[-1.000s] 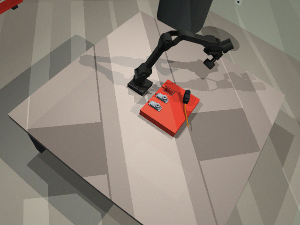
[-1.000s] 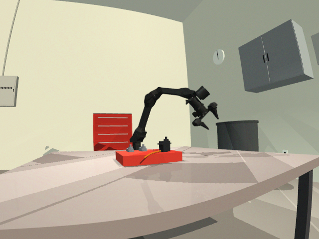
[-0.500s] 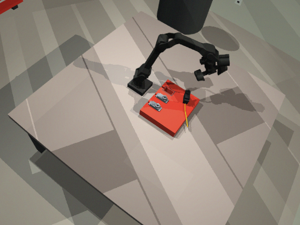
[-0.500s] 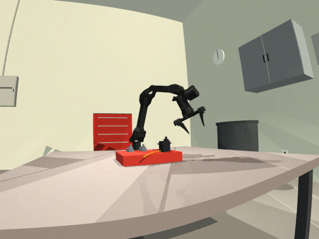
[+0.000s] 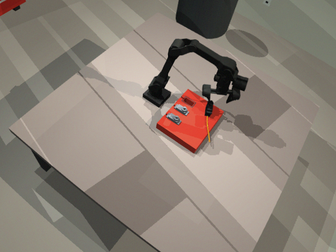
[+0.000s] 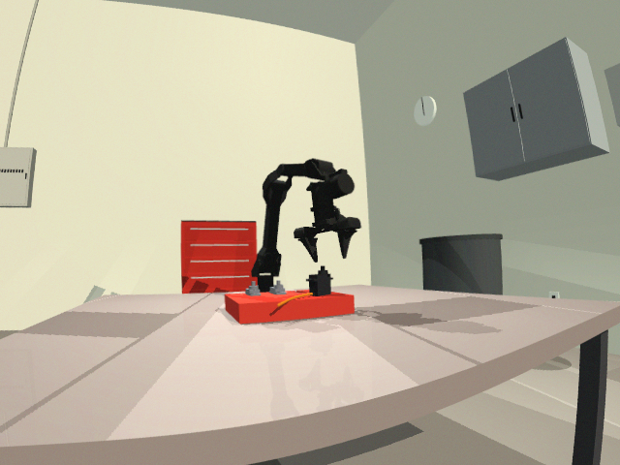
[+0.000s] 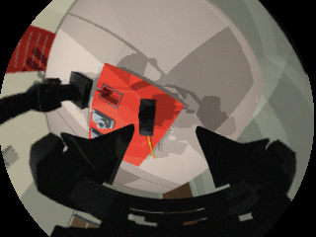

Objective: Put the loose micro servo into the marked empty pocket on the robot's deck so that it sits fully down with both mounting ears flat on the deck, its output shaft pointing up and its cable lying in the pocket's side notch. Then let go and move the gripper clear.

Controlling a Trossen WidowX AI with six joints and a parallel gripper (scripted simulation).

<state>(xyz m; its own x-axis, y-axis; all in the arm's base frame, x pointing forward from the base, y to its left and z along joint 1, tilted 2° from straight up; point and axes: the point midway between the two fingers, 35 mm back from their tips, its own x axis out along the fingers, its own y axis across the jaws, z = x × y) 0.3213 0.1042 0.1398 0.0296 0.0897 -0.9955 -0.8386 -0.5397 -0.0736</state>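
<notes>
Right now my gripper tip is 12 cm above the red deck, 11 cm to the left of it and 3 cm past it.
</notes>
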